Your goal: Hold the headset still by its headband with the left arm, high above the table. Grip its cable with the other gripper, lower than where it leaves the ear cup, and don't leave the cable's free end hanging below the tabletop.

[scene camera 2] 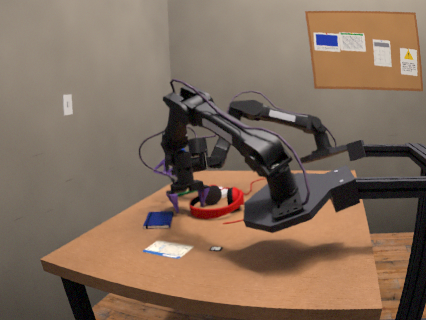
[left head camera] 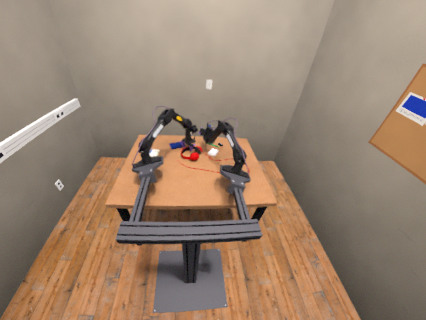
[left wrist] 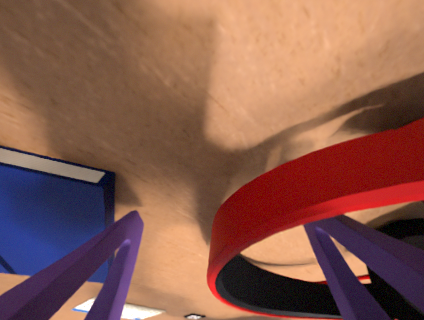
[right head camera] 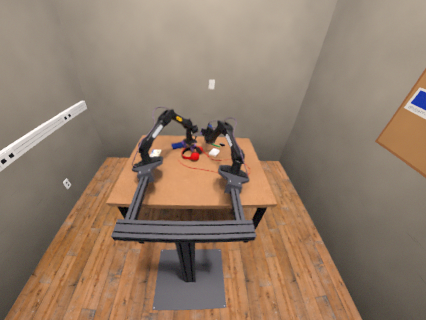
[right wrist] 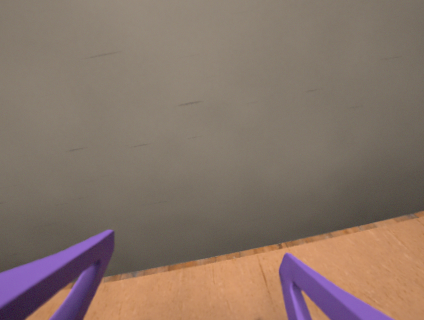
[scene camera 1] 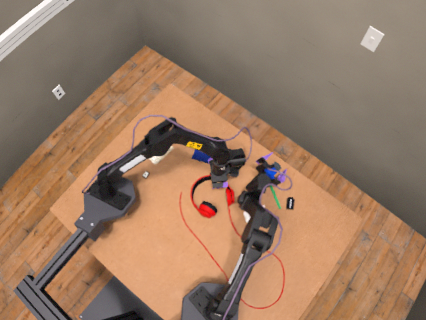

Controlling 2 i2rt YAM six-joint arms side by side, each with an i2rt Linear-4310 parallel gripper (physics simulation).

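Frame: origin at the left arm's base, x left, y up, z ahead, level; centimetres.
Seen in the pictures: left gripper, fingertip midpoint: point(scene camera 2: 190, 210) point(left head camera: 187, 149) point(left wrist: 218, 211) point(right head camera: 188, 149) point(scene camera 1: 216, 178); right gripper, fingertip midpoint: point(scene camera 2: 160, 171) point(right wrist: 200, 251) point(scene camera 1: 279, 161); left arm's base at its link origin: point(scene camera 2: 285, 196) point(left head camera: 147, 162) point(right head camera: 147, 162) point(scene camera 1: 108, 195); right arm's base at its link origin: point(left head camera: 235, 172) point(right head camera: 233, 172) point(scene camera 1: 211, 312).
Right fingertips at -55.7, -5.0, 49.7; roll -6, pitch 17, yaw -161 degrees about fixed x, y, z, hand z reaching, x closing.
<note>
Pixels of each thing's middle, then the offset from my right fingertips to it, as dx, dy, dz. "*": a spot on its surface instead.
- red headset at the middle of its body: point(left wrist: 357, 265) point(scene camera 2: 214, 203) point(scene camera 1: 210, 194) point(left head camera: 190, 152) point(right head camera: 191, 152) +20.3, -7.4, -25.7
- thin red cable at a spot on its surface: point(scene camera 1: 200, 241) point(left head camera: 201, 169) * +14.6, -10.2, -45.9
- blue notebook at the middle of its body: point(left wrist: 43, 233) point(scene camera 2: 158, 219) point(scene camera 1: 209, 154) point(right head camera: 178, 145) +31.0, -10.0, -7.9
- paper card at the middle of its body: point(left wrist: 119, 310) point(scene camera 2: 168, 249) point(scene camera 1: 158, 150) +53.3, -10.5, -17.6
- small memory card at the middle of its body: point(scene camera 2: 216, 248) point(left wrist: 195, 316) +52.3, -10.5, -31.0
- green pen at the middle of its body: point(scene camera 1: 274, 194) -4.7, -10.1, -11.4
- black item at the middle of its body: point(scene camera 1: 290, 203) -13.1, -9.8, -11.8
- white box at the middle of its body: point(left head camera: 213, 152) -1.9, -9.8, -24.4
A red headset point(left head camera: 194, 156) point(scene camera 1: 194, 192) point(scene camera 2: 215, 213) lies on the table. My left gripper point(scene camera 2: 189, 205) point(left wrist: 218, 211) is open and points down at its headband point(left wrist: 300, 190). In the left wrist view one finger reaches inside the band's loop and the other stands outside it, beside the blue notebook; the band lies between them, toward the inner finger. The thin red cable point(left head camera: 200, 168) point(scene camera 1: 200, 240) runs over the table, passes under the right arm and loops round. My right gripper point(scene camera 1: 275, 166) point(right wrist: 200, 251) is open and empty near the back edge, facing the wall, away from the cable.
A blue notebook point(scene camera 2: 159, 219) point(left wrist: 45, 215) lies by the left gripper. A paper card point(scene camera 2: 168, 249) and a small memory card point(scene camera 2: 216, 248) lie nearer in scene camera 2. A green pen point(scene camera 1: 275, 197) and a black item point(scene camera 1: 290, 203) lie near the right gripper. A white box point(left head camera: 213, 152) stands right of the headset.
</note>
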